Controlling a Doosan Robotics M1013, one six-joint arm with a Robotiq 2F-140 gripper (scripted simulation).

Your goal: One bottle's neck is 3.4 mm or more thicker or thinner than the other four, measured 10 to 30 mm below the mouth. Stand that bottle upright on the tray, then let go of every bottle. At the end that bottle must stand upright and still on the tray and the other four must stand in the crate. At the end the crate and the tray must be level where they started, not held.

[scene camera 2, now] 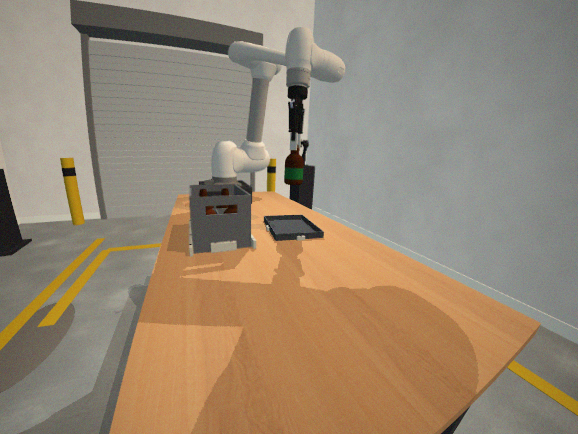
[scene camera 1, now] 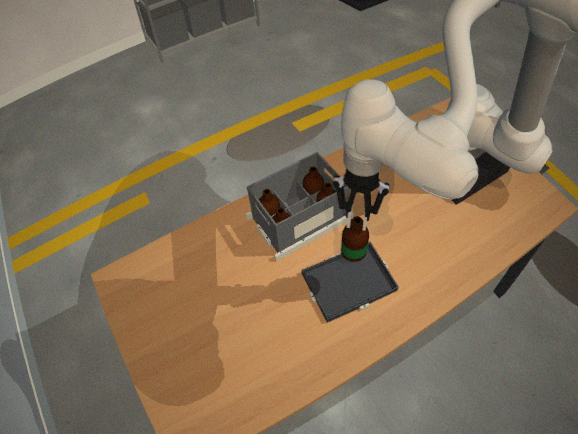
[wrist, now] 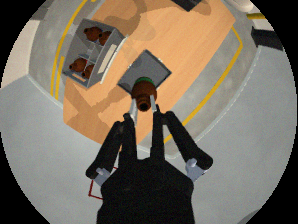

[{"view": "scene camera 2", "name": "my gripper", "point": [294, 150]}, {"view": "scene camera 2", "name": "dark grey tray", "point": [282, 227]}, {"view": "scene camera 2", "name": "grey crate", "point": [206, 229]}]
